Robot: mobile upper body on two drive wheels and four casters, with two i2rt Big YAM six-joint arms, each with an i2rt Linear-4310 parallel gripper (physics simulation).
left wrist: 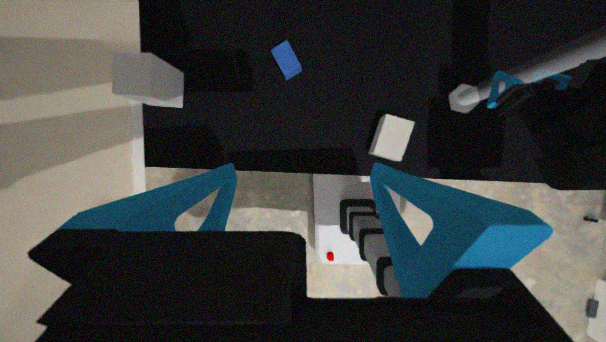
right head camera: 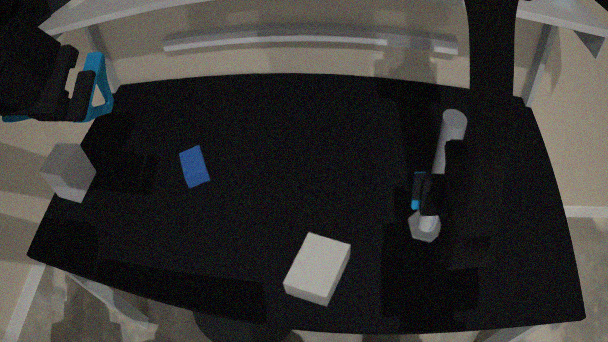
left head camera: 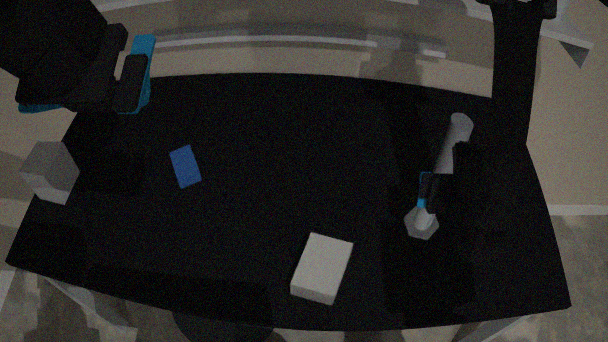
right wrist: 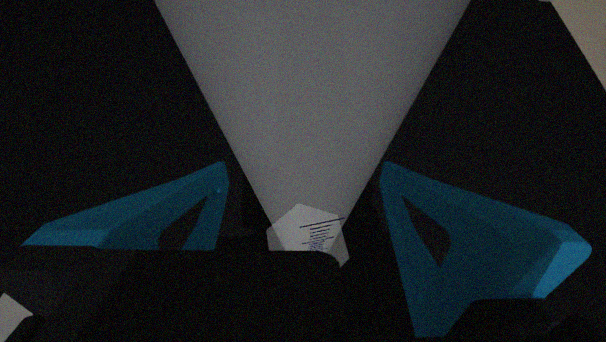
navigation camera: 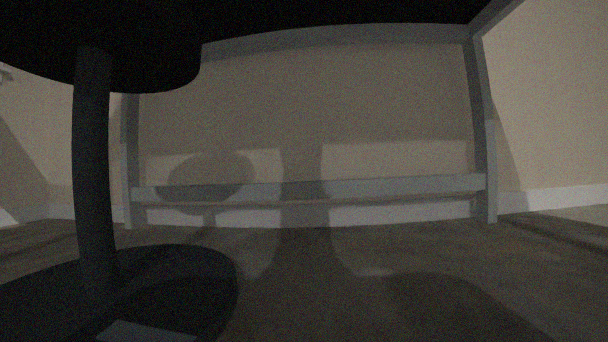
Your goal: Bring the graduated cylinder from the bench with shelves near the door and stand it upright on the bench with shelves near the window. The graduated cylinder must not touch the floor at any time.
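Places are measured from the left arm's base along level axes (x ahead, y left, z up), in metres.
Pixels of known places: left gripper, fingertip midpoint: [left wrist: 303, 170] [right head camera: 82, 106] [left head camera: 109, 98]; right gripper, fingertip midpoint: [left wrist: 516, 72] [right head camera: 438, 175] [left head camera: 438, 175] [right wrist: 304, 171].
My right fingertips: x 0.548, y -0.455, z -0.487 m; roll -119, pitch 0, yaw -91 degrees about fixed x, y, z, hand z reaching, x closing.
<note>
Behind a point stands the place of what it marks.
The graduated cylinder [left head camera: 460, 129] {x 0.518, y -0.446, z -0.327 m} [right head camera: 453, 124] {x 0.522, y -0.450, z -0.327 m} [left wrist: 463, 98] {x 0.529, y -0.435, z -0.615 m} [right wrist: 310, 100] is a translucent grey tube with a hexagonal foot. It looks upright on the black bench top [left head camera: 275, 150] {x 0.748, y -0.125, z -0.648 m} [right head camera: 275, 150] {x 0.749, y -0.103, z -0.648 m} [left wrist: 340, 30] {x 0.774, y -0.081, z -0.648 m}, toward the right in both head camera views. My right gripper [left head camera: 429, 192] [right head camera: 421, 192] [left wrist: 515, 72] {x 0.548, y -0.455, z -0.487 m} [right wrist: 304, 171] {x 0.548, y -0.455, z -0.487 m} is open, its fingers on either side of the tube with gaps; in the head camera views it hides part of the tube. My left gripper [left wrist: 303, 170] {x 0.361, y 0.010, z -0.128 m} [left head camera: 87, 100] {x 0.361, y 0.010, z -0.128 m} [right head camera: 55, 110] {x 0.361, y 0.010, z -0.128 m} is open and holds nothing, high at the left, away from the cylinder.
A white box [left head camera: 322, 267] {x 0.411, y -0.225, z -0.590 m} [right head camera: 318, 267] {x 0.412, y -0.229, z -0.590 m} [left wrist: 393, 137] {x 0.420, y -0.225, z -0.590 m} lies near the front edge. A blue block [left head camera: 185, 166] {x 0.666, y 0.085, z -0.608 m} [right head camera: 194, 166] {x 0.666, y 0.083, z -0.608 m} [left wrist: 286, 60] {x 0.675, y 0.093, z -0.608 m} and a grey block [left head camera: 51, 170] {x 0.591, y 0.475, z -0.533 m} [right head camera: 70, 170] {x 0.600, y 0.474, z -0.543 m} [left wrist: 147, 77] {x 0.613, y 0.482, z -0.518 m} are farther left. A dark pedestal [navigation camera: 91, 165] {x 0.571, y 0.110, z -1.169 m} stands below the bench, before a grey crossbar [navigation camera: 350, 187] {x 0.970, y -0.358, z -1.255 m}.
</note>
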